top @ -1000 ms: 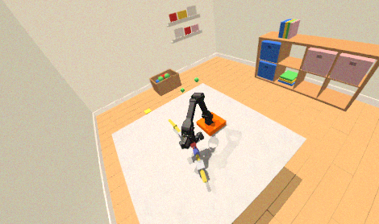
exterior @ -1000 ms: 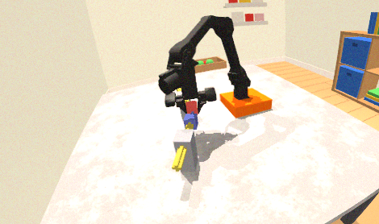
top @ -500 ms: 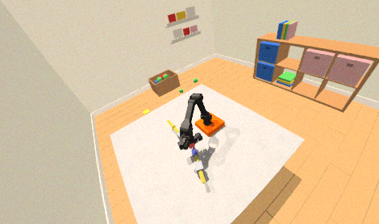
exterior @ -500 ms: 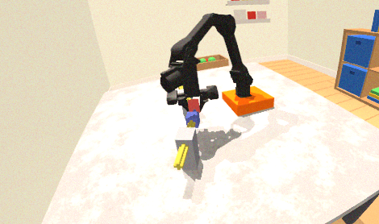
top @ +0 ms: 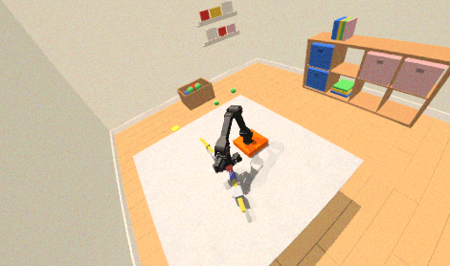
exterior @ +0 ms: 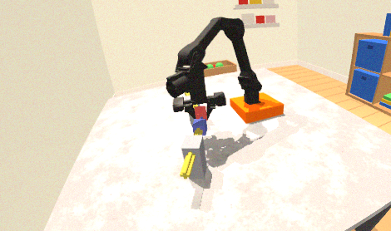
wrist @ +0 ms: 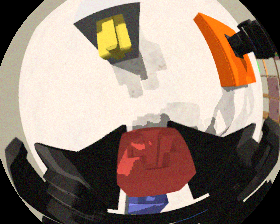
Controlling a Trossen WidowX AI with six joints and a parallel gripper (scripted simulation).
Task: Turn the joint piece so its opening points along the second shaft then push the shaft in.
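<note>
My gripper tip is now 2 cm to the right of the red joint piece and 3 cm below it.
</note>
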